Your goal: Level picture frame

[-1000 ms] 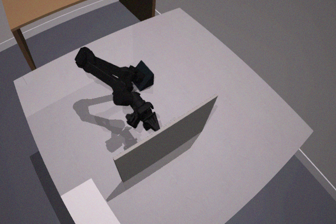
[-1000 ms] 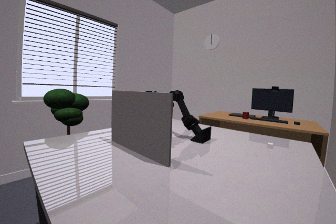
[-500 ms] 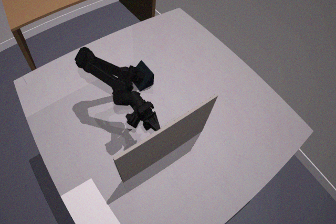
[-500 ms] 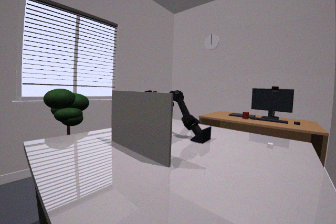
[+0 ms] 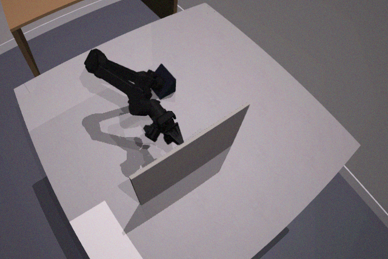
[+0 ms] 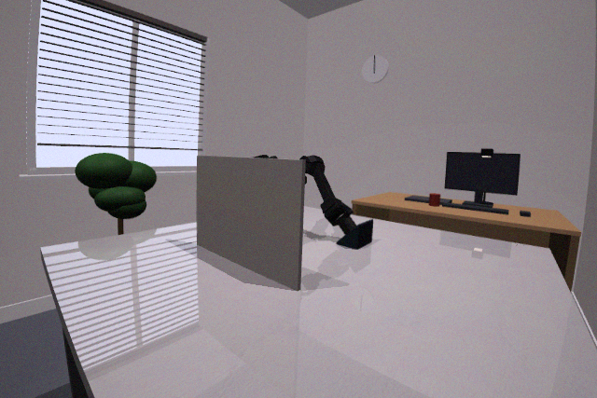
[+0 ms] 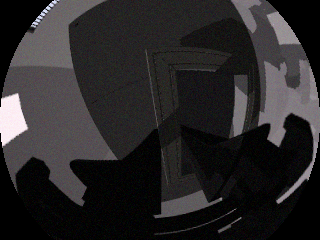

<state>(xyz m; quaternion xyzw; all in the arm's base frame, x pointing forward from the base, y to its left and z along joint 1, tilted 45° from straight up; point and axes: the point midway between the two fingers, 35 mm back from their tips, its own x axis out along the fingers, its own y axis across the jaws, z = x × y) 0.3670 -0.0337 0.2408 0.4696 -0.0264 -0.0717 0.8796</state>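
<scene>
Now: gripper tip 10 mm to the right of the picture frame and 50 mm above it. The rest, counted from my gripper tip: beige wall panel: 20 mm ahead, 20 mm to the left, 70 mm below.
</scene>
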